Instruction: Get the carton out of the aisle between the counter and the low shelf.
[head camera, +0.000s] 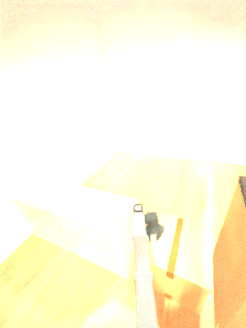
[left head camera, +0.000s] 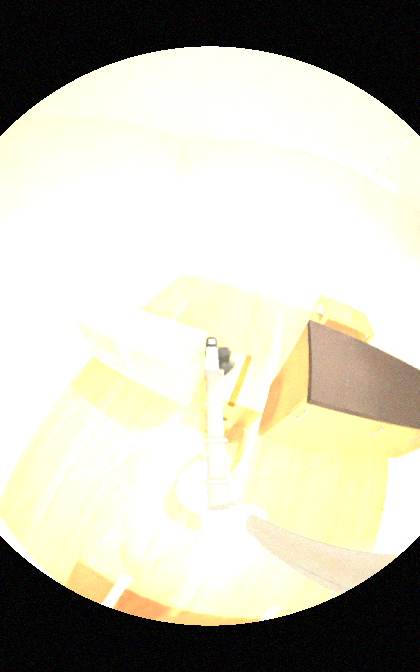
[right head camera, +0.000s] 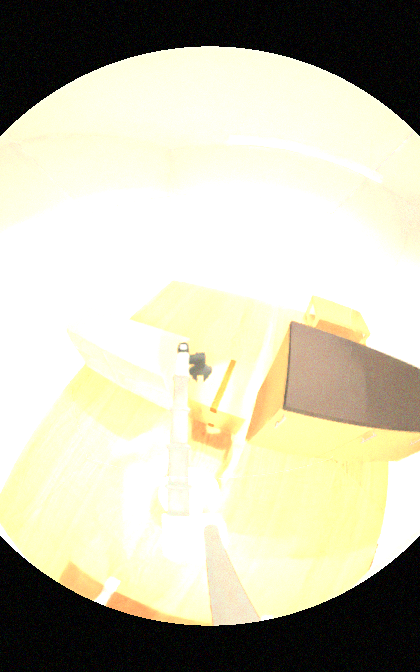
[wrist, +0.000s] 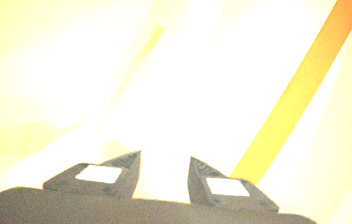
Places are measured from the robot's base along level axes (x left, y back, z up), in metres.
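Pixels of known places: gripper, fingertip midpoint: (head camera: 153, 240) (wrist: 164, 167).
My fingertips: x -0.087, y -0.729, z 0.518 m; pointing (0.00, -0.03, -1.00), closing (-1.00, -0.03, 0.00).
Note:
Ahead of a thing's pixels: the offset from my fingertips to its top centre. "spot": to the spot under its first point. Level surfaces: height alone.
The carton {dx -0.183, dy -0.071, dz -0.140 m} (head camera: 187, 292) (left head camera: 242, 416) (right head camera: 220, 421) stands on the floor between the counter (head camera: 231, 250) (left head camera: 360, 380) (right head camera: 340, 380) on the right and the white low shelf {dz +0.064 m} (head camera: 90, 215) (left head camera: 150, 345) (right head camera: 130, 350) on the left. A strip of orange-yellow tape {spot: dx -0.168, dy -0.039, dz -0.139 m} (head camera: 175, 245) (left head camera: 240, 380) (right head camera: 223, 385) (wrist: 295, 100) runs along its pale top. My gripper (head camera: 153, 237) (right head camera: 200, 379) (wrist: 164, 167) points down over the carton's left part, beside the shelf. Its fingers are apart, with nothing visible between them. Glare hides the carton's edges in the wrist view and the exact gap below the fingers.
My pale arm (head camera: 143, 275) (left head camera: 215, 425) (right head camera: 179, 425) reaches forward along the carton's left side. A small wooden box-like piece (left head camera: 348, 317) (right head camera: 340, 320) stands behind the counter. A brown-orange object (left head camera: 140, 602) (right head camera: 135, 606) shows at the lower edge. The far area is washed out.

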